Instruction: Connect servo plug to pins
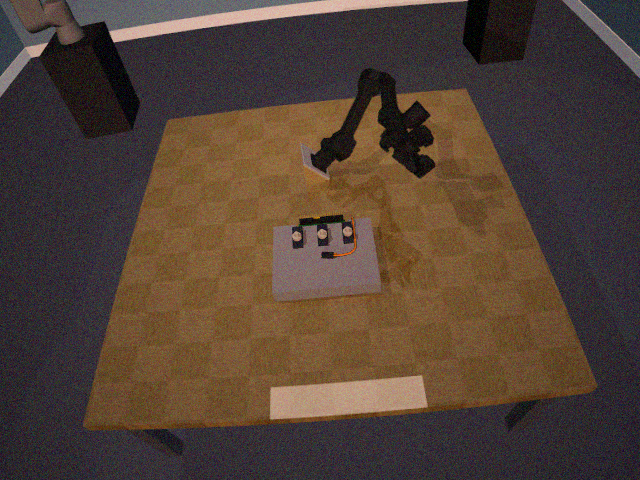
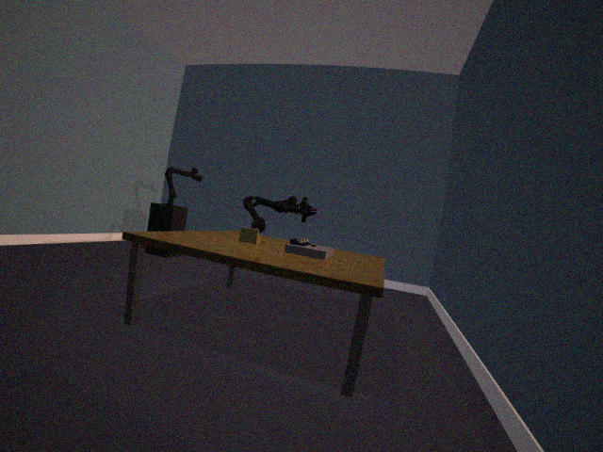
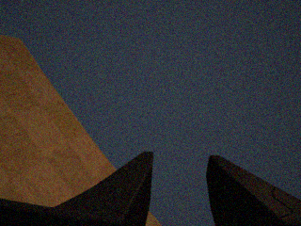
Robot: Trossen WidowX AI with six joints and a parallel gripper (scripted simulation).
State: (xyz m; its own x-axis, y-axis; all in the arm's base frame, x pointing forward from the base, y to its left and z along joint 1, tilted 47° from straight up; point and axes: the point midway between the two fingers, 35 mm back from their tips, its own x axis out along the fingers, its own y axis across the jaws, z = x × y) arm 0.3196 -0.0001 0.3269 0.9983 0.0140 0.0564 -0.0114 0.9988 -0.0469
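Now: the grey holder 28 cm to the right of my gripper tip, 24 cm below it and 8 cm ahead of it. The rest, counted from my gripper tip: servo: 27 cm to the right, 22 cm below, 3 cm behind; then pin row: 26 cm to the right, 21 cm below, 8 cm behind; then yellow band: 28 cm to the right, 19 cm below, 8 cm behind.
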